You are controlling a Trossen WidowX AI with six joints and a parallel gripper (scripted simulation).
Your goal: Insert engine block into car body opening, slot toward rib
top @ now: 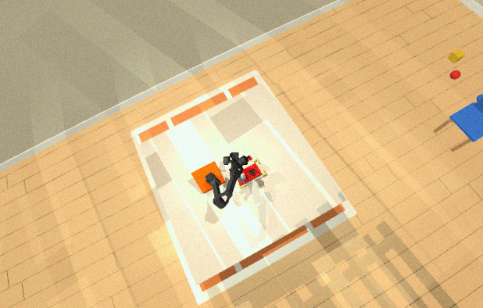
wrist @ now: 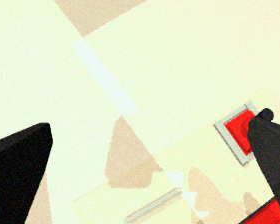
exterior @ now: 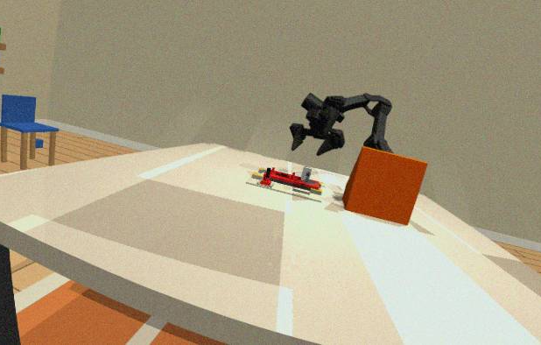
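My gripper tip is 4 cm past the engine block, 14 cm to the left of it and 9 cm above it.
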